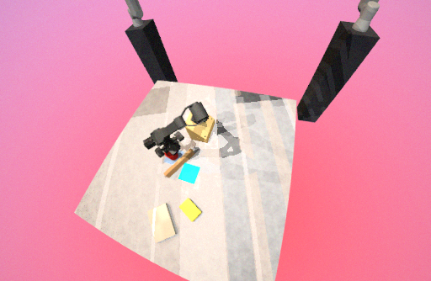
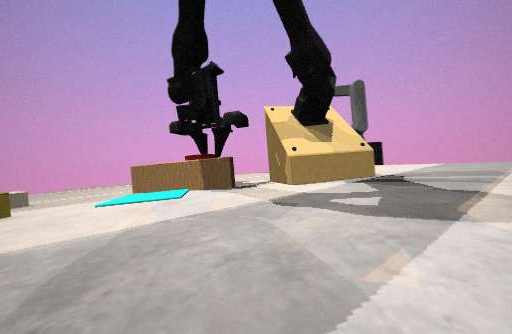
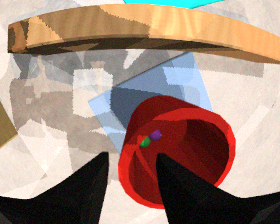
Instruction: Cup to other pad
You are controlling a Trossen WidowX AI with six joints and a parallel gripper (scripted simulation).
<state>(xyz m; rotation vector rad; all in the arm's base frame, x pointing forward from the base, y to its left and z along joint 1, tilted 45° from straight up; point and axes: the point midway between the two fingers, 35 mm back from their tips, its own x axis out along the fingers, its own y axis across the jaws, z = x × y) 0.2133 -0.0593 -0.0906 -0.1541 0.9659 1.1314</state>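
My gripper tip is 20 mm short of the red cup, 20 mm to the left of it and 20 mm above it. The rest, counted from my gripper tip: pale blue pad: 30 mm ahead, 20 mm to the right, 70 mm below; then cyan pad: 110 mm ahead, 120 mm to the left, 70 mm below; then wooden bar: 70 mm ahead, 50 mm to the left, 40 mm below.
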